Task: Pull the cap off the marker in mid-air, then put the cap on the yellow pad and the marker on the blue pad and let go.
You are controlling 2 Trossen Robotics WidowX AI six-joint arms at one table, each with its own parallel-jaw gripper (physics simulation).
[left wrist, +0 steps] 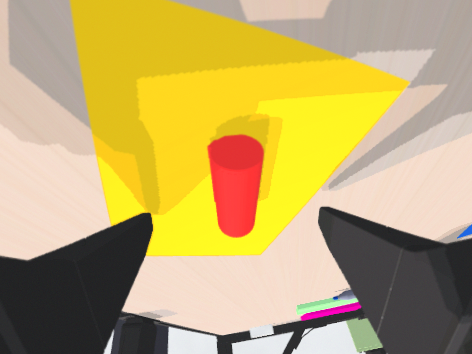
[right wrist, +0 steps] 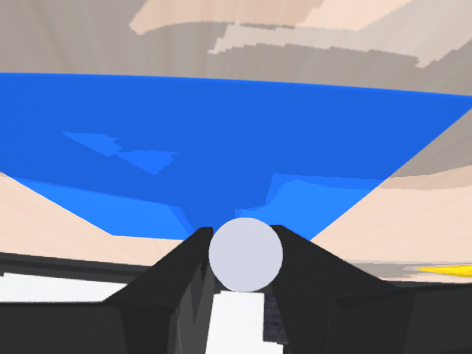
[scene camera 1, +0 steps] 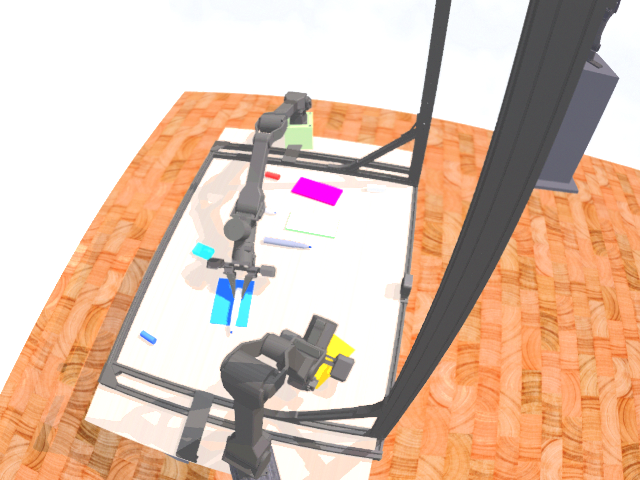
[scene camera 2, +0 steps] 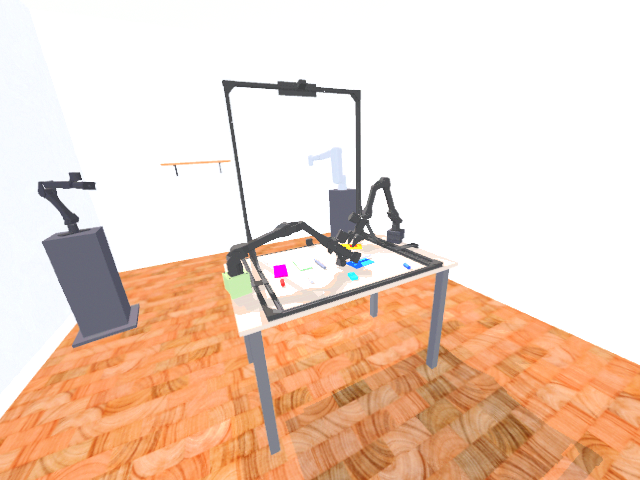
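Pixels of known places: left gripper, fingertip midpoint: (left wrist: pixel 236 218) (scene camera 2: pixel 350 246); right gripper, fingertip midpoint: (right wrist: pixel 240 239) (scene camera 1: pixel 238 298); left arm's base, origin of the base link: (scene camera 1: pixel 251 463) (scene camera 2: pixel 395 229); right arm's base, origin of the base link: (left wrist: pixel 373 348) (scene camera 1: pixel 298 119) (scene camera 2: pixel 235 273).
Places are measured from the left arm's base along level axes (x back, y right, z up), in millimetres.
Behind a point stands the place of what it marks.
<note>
The red cap (left wrist: pixel 236 195) @[x -247, y 205, z -69 mm] is over the yellow pad (left wrist: pixel 310 125) @[x -255, y 172, z -87 mm] (scene camera 1: pixel 341 347) @[x -275, y 284, z -87 mm] and looks to be resting on it. My left gripper (left wrist: pixel 236 218) @[x -273, y 226, z -79 mm] is open, its fingers apart on either side of the cap and clear of it; the arm hides the cap in scene camera 1. My right gripper (scene camera 1: pixel 239 297) @[x -478, y 52, z -76 mm] (right wrist: pixel 240 239) @[x -478, y 52, z -76 mm] is shut on the pale marker (scene camera 1: pixel 236 312) @[x -429, y 41, z -64 mm] (right wrist: pixel 245 255) @[x -503, y 61, z -68 mm]. The marker is over the blue pad (scene camera 1: pixel 220 307) @[x -469, y -3, z -88 mm] (right wrist: pixel 200 125) @[x -533, y 61, z -87 mm], its blue tip past the pad's near edge in scene camera 1. Any gap below the marker is hard to judge.
A blue cylinder (scene camera 1: pixel 148 337) @[x -403, y -221, z -66 mm] and a cyan block (scene camera 1: pixel 203 251) @[x -662, y -27, z -73 mm] lie near the left side. A lavender pen (scene camera 1: pixel 285 242) @[x -631, y 219, z -70 mm], a pale green-edged pad (scene camera 1: pixel 311 225) @[x -682, y 310, z -80 mm], a magenta pad (scene camera 1: pixel 316 191) @[x -817, y 361, z -80 mm] and a red piece (scene camera 1: pixel 272 176) @[x -918, y 235, z -72 mm] lie farther back. A dark frame (scene camera 1: pixel 408 227) @[x -607, y 611, z -92 mm] surrounds the work area.
</note>
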